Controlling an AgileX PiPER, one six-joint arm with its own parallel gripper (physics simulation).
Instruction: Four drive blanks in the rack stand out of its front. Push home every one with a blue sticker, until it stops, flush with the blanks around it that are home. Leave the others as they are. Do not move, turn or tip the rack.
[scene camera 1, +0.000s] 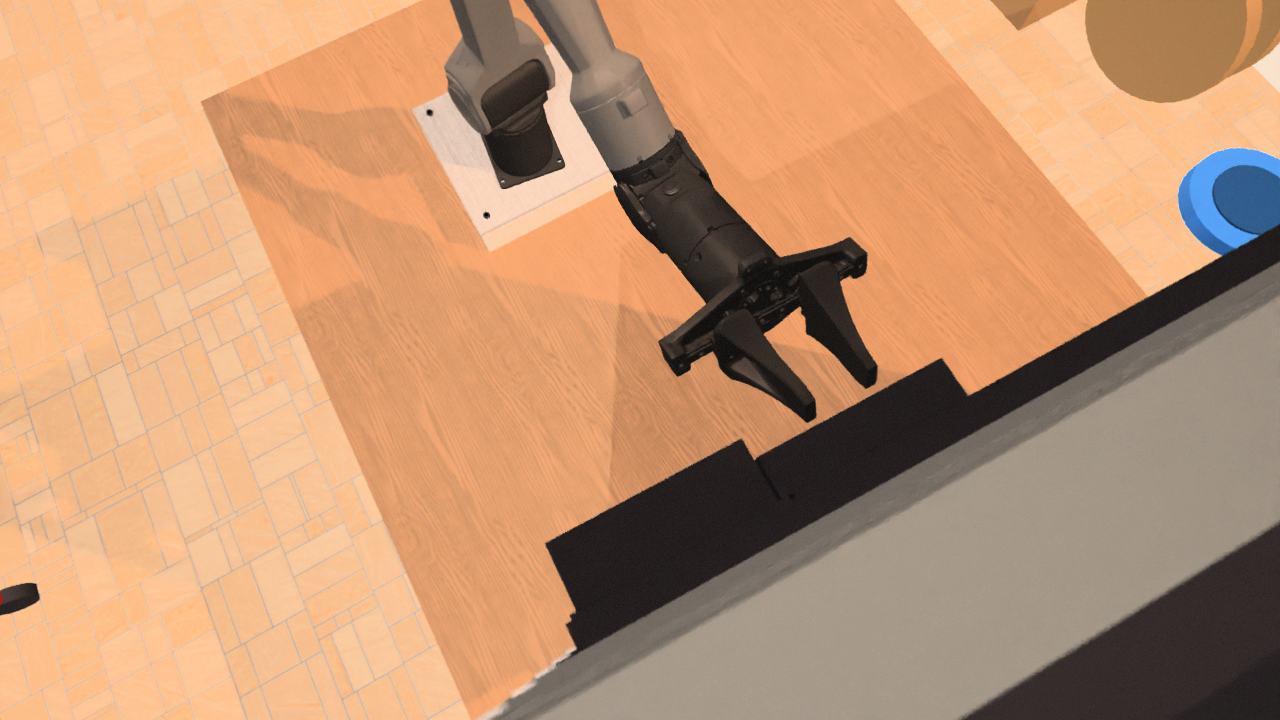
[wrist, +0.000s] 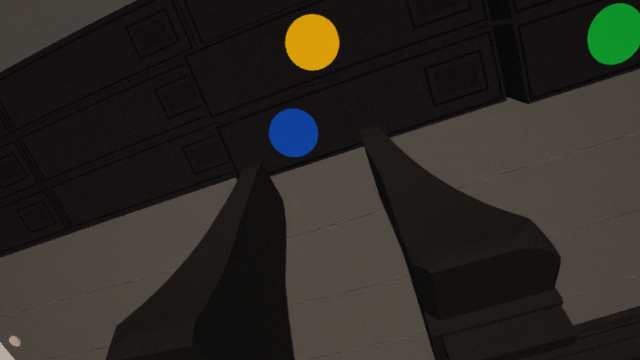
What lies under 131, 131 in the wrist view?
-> A rack.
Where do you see my gripper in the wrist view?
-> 318, 167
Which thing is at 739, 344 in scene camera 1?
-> My gripper.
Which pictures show the rack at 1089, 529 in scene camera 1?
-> Scene camera 1 and the wrist view: all of them.
